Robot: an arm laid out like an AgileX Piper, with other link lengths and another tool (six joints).
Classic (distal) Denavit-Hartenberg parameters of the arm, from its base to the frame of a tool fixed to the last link. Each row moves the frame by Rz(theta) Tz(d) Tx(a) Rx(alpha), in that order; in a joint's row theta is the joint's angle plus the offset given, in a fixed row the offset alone. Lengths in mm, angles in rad.
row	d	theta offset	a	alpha
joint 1	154.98	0.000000	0.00	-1.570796
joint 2	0.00	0.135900	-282.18	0.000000
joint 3	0.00	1.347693	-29.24	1.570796
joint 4	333.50	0.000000	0.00	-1.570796
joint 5	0.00	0.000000	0.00	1.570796
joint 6	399.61	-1.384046	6.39	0.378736
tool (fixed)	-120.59	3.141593	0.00	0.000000
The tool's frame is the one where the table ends.
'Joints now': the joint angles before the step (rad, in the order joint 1, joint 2, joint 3, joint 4, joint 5, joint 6). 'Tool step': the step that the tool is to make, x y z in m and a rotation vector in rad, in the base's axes. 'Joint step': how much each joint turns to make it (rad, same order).
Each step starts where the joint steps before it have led.
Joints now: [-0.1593 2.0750 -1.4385 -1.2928 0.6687 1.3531]
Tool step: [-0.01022 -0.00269 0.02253 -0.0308 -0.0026 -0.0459]
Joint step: [0.0166 -0.0357 0.0009 0.0140 0.0741 -0.0108]
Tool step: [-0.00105 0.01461 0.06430 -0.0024 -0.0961 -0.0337]
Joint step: [0.0373 -0.1171 0.0010 0.0409 0.0629 -0.0015]
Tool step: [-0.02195 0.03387 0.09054 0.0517 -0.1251 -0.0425]
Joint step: [0.0631 -0.1976 0.0000 0.1227 0.1058 -0.0510]
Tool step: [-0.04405 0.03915 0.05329 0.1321 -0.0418 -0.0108]
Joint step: [0.0395 -0.1857 0.0001 0.2108 0.1082 -0.1277]
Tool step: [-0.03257 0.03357 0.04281 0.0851 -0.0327 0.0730]
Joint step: [0.0201 -0.1528 -0.0001 0.1582 0.0461 -0.1390]
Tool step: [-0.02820 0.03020 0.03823 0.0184 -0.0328 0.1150]
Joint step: [0.0330 -0.1366 0.0123 0.0967 0.0202 -0.1333]
